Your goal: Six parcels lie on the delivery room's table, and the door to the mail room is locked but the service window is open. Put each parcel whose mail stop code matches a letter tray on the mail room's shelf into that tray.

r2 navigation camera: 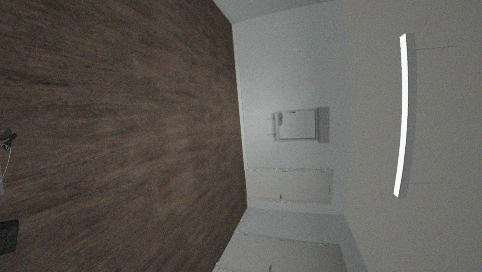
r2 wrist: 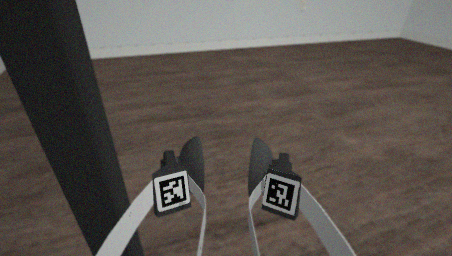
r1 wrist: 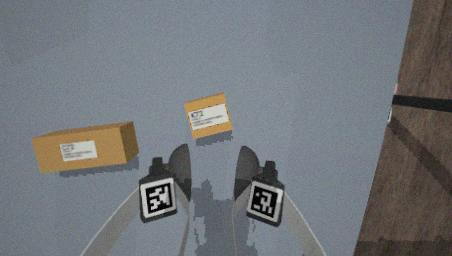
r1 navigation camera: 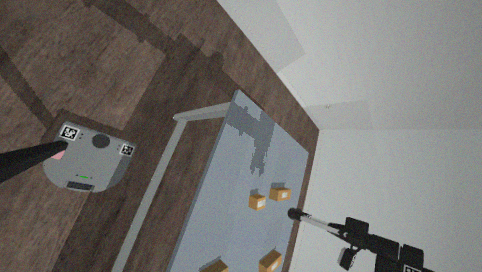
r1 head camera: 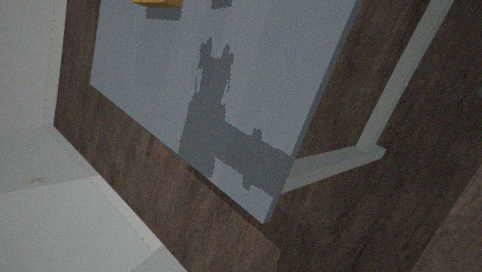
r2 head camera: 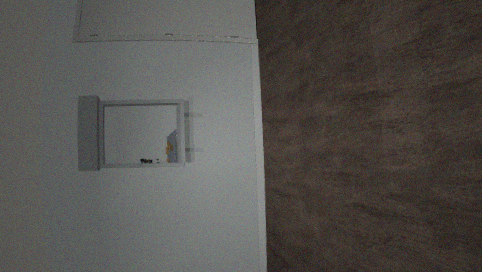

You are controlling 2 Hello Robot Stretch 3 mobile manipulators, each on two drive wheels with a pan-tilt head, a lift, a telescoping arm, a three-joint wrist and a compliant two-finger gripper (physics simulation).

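In the r1 wrist view a small parcel [r1 wrist: 208, 116] [r1 navigation camera: 257, 202] labelled K72 lies on the blue-grey table [r1 wrist: 300, 50] [r1 navigation camera: 287, 150] [r1 head camera: 150, 65], just beyond the fingertips. A longer parcel [r1 wrist: 82, 147] [r1 navigation camera: 280, 194] [r1 head camera: 157, 3] lies left of it; its code is too blurred to read. Two more parcels, one [r1 navigation camera: 270, 262] near the wall side and one [r1 navigation camera: 215, 266] near the other edge, show partly. r1's gripper [r1 wrist: 213, 169] is open and empty above the table. r2's gripper [r2 wrist: 226, 169] is open and empty over the floor. The letter trays do not show.
The service window [r2 head camera: 100, 135] [r2 navigation camera: 317, 124] is open in the wall ahead of r2; table and parcels show through it. A closed door [r2 navigation camera: 295, 186] is beside it, another [r2 navigation camera: 295, 252] on the adjoining wall. r1's base [r1 navigation camera: 90, 162] stands alongside the table's leg frame [r1 navigation camera: 152, 185].
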